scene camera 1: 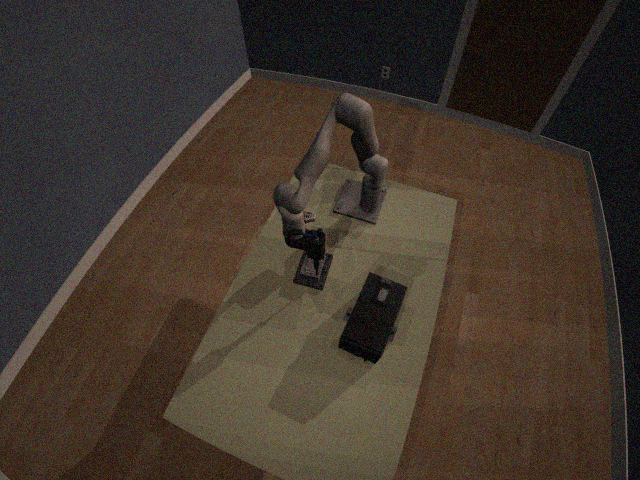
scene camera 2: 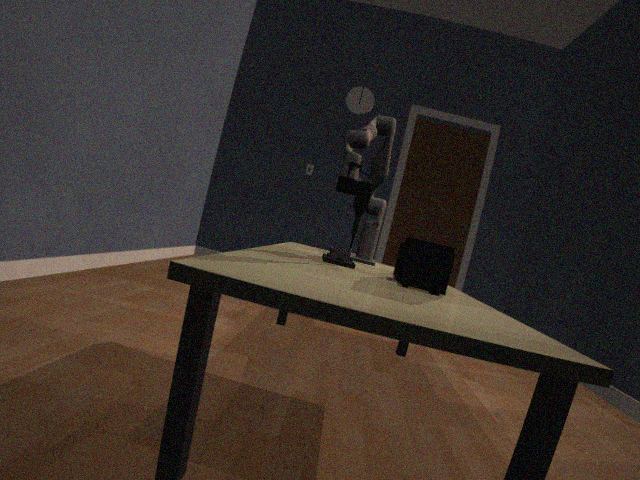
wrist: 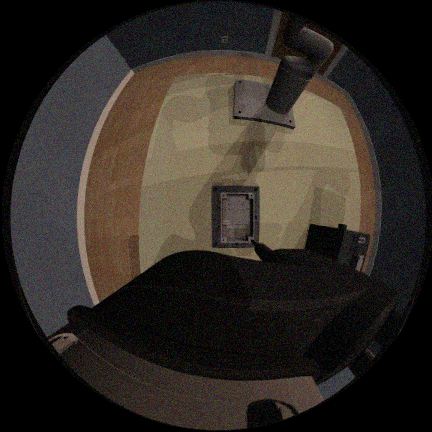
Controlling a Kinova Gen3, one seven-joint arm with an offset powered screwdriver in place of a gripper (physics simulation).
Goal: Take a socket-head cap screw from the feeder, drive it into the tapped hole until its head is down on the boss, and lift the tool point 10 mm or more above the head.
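Note:
The screwdriver, my gripper [scene camera 1: 317,273] [scene camera 2: 352,250] [wrist: 253,241], points down with its dark tip at the lower right corner boss of the open grey housing [scene camera 1: 305,269] [wrist: 223,217] in the wrist view. The tip looks to be at or just above the boss; the exact gap cannot be told. The tip and tool cover the tapped hole, and no screw or screw head can be made out there. The housing sits on a dark base plate [scene camera 1: 309,283] [wrist: 216,220]. The black feeder box [scene camera 1: 371,317] [scene camera 2: 423,266] [wrist: 324,241] stands apart, to the right.
The arm's base plate [scene camera 1: 348,198] [wrist: 250,107] is at the far end of the pale table [scene camera 1: 232,397] [scene camera 2: 289,273] [wrist: 175,135]. The dark tool body [wrist: 210,310] fills the lower part of the wrist view. The light is dim, with shadows across the table.

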